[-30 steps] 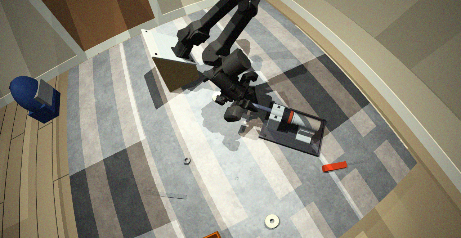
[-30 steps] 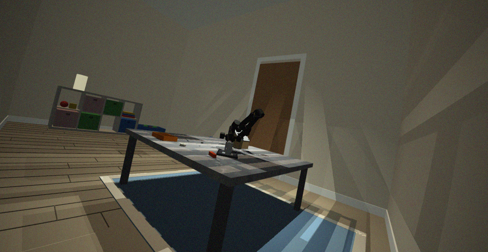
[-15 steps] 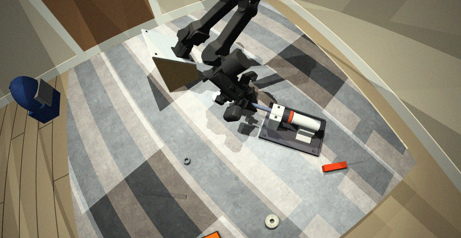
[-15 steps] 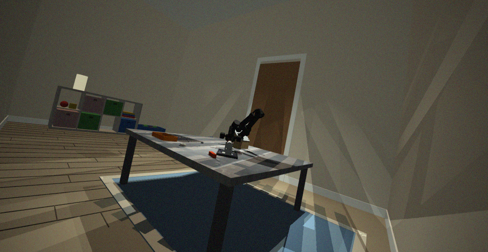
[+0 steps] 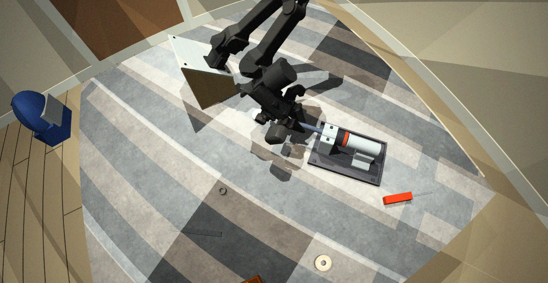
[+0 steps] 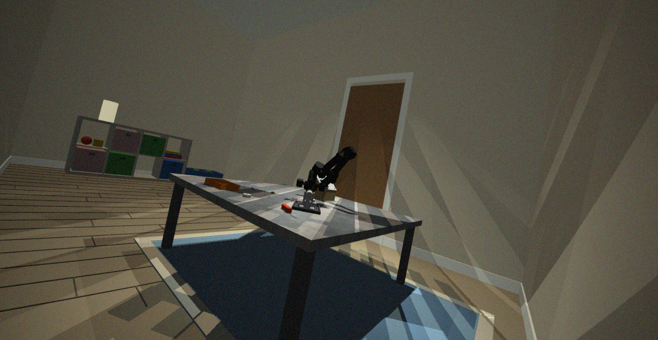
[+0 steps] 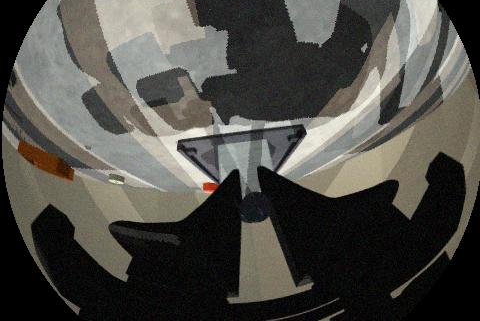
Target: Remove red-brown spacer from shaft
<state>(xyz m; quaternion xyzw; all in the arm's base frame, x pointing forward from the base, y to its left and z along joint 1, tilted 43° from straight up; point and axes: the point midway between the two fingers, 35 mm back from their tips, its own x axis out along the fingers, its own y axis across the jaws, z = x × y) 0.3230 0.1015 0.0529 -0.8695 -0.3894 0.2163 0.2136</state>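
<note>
Right now the red-brown spacer is 10 cm ahead of my gripper tip, 7 cm to the left of it and 2 cm above it. Round my gripper tip: blue-grey shaft 3 cm ahead, 2 cm to the left, 2 cm above; then fixture 13 cm ahead, 9 cm to the left, 1 cm below; then white washer 15 cm behind, 7 cm to the right, 5 cm below.
</note>
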